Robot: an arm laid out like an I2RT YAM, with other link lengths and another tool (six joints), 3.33 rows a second.
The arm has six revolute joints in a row. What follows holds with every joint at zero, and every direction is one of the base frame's.
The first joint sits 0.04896 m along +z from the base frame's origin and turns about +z.
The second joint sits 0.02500 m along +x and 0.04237 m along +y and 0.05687 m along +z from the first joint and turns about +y.
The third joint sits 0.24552 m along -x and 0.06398 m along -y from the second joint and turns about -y.
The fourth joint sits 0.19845 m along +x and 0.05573 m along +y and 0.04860 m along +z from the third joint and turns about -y.
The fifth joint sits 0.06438 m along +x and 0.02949 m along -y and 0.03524 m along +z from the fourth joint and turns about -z.
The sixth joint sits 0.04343 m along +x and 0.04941 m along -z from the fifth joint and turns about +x.
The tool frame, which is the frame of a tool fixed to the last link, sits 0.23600 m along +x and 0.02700 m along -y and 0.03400 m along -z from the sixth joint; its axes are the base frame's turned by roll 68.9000, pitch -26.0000 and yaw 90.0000 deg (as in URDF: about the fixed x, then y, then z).
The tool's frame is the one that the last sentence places.
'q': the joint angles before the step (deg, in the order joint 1, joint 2, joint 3, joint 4, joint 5, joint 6). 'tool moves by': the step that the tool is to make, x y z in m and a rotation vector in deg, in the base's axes. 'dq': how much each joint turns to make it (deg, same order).
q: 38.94, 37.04, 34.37, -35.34, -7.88, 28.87
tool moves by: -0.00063, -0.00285, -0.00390, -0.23, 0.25, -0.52
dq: 0.00, -0.48, -0.73, -0.05, 0.42, 0.31
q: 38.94, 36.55, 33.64, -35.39, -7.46, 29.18
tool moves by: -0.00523, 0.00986, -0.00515, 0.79, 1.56, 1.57
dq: 0.00, 1.80, -0.87, 1.99, -2.22, 0.27
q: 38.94, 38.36, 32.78, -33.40, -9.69, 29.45
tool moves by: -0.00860, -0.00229, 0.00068, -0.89, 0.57, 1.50
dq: -0.01, -0.46, 1.41, -3.09, -0.95, -1.24
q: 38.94, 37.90, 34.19, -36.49, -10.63, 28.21
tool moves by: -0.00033, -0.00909, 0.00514, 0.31, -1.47, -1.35
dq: 0.01, -4.00, 0.06, -2.66, 1.49, 0.35
